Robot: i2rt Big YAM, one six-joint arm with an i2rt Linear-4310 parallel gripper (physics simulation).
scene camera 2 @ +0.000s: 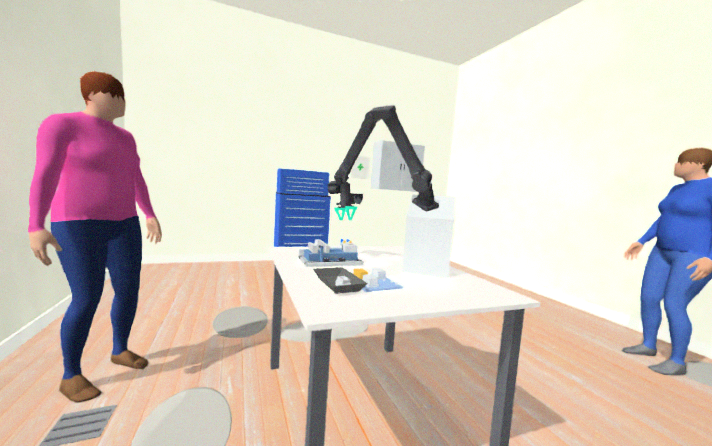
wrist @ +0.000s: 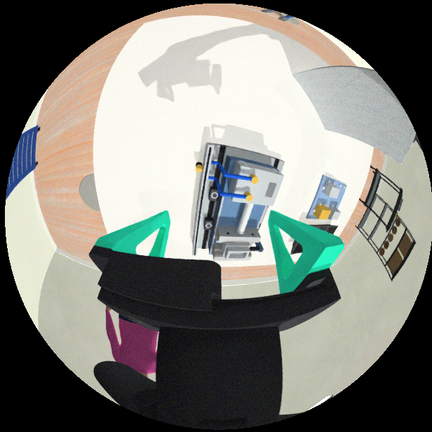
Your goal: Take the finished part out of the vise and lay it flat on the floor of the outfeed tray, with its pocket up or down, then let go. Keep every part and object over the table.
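Observation:
The blue vise stands on a grey base on the table. In the wrist view a light grey block with a dark square patch lies at its upper end, under two blue hoses with yellow tips; I cannot tell where jaw ends and finished part begins. Another light grey piece shows at its lower end. My gripper is open and empty, fingers pointing down, high above the vise. The black outfeed tray holds a small light grey piece; my right finger partly hides it in the wrist view.
A blue plate with light blocks and a yellow block lies beside the tray. A tall light grey box stands on the table near the arm's base. Two people stand away from the table.

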